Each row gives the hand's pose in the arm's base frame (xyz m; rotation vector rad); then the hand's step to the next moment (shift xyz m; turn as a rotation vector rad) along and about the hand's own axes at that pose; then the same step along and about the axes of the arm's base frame.
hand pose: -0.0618 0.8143 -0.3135 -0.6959 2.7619 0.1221
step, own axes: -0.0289 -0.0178 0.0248 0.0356 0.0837 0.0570
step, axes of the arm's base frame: 0.0392 0.0011 -0.0153 -0.0551 0.0662 -0.0641
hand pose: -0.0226 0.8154 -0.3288 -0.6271 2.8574 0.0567
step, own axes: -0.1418 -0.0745 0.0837 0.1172 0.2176 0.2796
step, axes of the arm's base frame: 0.1736 -0.0026 -0.0503 -0.1386 0.1730 -0.3002
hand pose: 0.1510 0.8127 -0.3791 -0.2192 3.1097 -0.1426
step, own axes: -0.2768 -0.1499 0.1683 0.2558 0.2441 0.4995
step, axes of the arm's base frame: 0.2994 -0.1239 -0.1497 -0.2735 0.1599 -0.5236
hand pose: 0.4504 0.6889 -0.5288 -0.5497 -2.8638 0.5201
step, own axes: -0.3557 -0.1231 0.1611 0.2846 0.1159 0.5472
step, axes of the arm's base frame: 0.2475 -0.2938 -0.1415 -0.3528 0.0450 -0.5171
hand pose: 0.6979 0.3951 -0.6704 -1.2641 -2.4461 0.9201
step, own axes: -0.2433 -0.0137 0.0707 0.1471 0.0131 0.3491
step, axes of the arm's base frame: 0.1033 -0.2300 -0.0283 -0.2439 -0.0249 -0.2891
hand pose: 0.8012 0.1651 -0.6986 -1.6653 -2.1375 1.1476
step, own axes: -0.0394 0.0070 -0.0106 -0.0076 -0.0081 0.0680
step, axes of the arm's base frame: 0.0249 -0.0299 0.0141 -0.0428 -0.0378 -0.0385
